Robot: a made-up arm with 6 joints.
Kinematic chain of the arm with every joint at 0, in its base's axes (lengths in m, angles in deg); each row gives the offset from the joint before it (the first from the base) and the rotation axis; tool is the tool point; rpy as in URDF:
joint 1: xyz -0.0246 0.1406 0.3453 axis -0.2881 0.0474 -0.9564
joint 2: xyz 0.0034 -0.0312 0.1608 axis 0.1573 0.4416 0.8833
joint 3: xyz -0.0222 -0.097 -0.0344 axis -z
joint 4: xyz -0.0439 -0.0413 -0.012 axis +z
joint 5: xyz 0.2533 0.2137 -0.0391 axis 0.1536 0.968 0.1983
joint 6: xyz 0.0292 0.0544 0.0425 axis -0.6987 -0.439 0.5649
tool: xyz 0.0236 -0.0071 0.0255 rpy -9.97 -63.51 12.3
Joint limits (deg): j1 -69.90..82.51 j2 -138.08..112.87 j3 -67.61..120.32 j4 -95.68..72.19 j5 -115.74..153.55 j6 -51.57..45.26
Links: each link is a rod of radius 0.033 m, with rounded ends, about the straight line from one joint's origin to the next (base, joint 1, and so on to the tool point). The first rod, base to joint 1, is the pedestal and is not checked.
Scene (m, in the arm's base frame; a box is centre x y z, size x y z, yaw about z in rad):
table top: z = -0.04
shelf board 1: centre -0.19 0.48 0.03 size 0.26 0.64 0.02 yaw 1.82
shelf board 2: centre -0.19 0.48 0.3 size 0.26 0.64 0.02 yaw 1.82
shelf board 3: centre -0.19 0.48 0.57 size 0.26 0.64 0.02 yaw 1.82
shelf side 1: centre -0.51 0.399 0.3 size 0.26 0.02 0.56 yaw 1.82
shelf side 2: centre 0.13 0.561 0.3 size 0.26 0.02 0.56 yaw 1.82
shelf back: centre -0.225 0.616 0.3 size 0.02 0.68 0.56 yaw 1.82
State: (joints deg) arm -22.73 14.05 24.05 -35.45 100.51 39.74
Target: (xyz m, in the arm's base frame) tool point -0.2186 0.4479 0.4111
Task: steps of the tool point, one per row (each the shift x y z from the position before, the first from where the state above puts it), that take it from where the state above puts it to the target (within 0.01 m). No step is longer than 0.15 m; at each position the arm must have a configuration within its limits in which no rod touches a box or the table.
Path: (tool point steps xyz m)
1: -0.0551 0.0776 0.0153
2: -0.0708 0.0725 0.0107
3: -0.0839 0.0641 0.0071
4: -0.0939 0.0531 0.0054
5: -0.1003 0.0402 0.0057
6: -0.1027 0.0257 0.0082
7: -0.1012 0.0109 0.0125

